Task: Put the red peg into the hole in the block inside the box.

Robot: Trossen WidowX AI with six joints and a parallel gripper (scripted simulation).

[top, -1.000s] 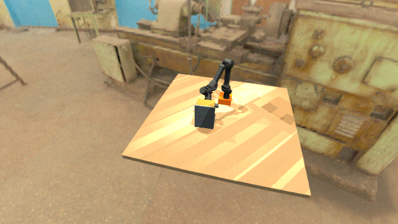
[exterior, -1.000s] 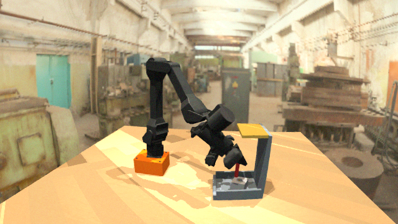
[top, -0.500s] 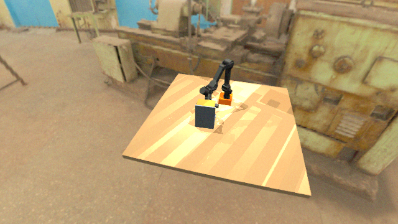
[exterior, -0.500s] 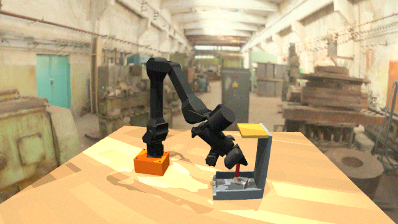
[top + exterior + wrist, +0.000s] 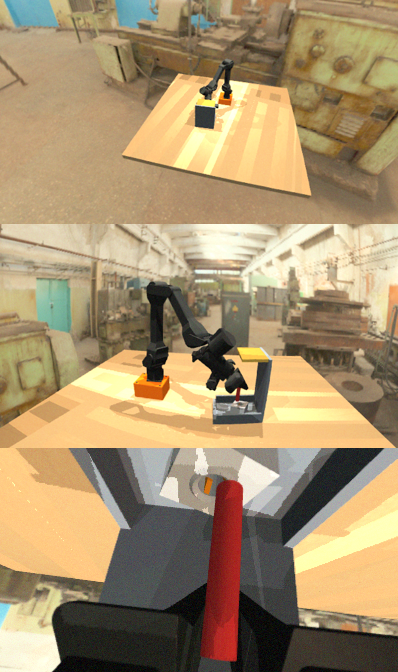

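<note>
My gripper tip is 50 mm short of the box back wall, 20 mm below it and 10 mm to the left of it. The rest, counted from my gripper tip: yellow roof 130 mm above, 10 mm to the right; then red peg 30 mm behind, 10 mm below.
</note>
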